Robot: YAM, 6 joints.
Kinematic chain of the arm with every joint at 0, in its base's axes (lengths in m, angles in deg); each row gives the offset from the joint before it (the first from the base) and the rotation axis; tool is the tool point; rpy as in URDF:
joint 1: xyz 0 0 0.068 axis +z
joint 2: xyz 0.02 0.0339 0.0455 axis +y
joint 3: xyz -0.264 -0.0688 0 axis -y
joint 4: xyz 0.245 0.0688 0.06 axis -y
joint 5: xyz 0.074 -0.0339 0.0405 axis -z
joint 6: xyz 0.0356 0 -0.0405 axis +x
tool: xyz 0 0 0 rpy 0 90 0
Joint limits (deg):
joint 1: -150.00..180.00
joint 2: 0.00..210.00
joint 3: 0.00..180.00
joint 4: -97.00..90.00
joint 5: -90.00..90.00
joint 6: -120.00..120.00
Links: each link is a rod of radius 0.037 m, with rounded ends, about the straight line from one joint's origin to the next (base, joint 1, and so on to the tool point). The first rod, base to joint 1, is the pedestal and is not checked.
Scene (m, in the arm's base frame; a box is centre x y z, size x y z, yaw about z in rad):
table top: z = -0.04
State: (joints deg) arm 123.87 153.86 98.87 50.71 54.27 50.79
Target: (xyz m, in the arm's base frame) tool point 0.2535 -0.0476 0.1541
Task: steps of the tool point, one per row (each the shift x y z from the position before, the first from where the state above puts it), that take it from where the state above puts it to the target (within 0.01 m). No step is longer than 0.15 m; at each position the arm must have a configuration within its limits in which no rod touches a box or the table.
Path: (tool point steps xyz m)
1: 0.1297 0.0338 0.0214
2: 0.1292 -0.0036 0.0194
3: 0.1179 -0.0380 0.0172
4: 0.0974 -0.0664 0.0146
5: 0.0701 -0.0866 0.0116
6: 0.0395 -0.0968 0.0085
7: 0.0085 -0.0968 0.0051
8: -0.0195 -0.0877 0.0017
9: -0.0417 -0.0710 -0.0019

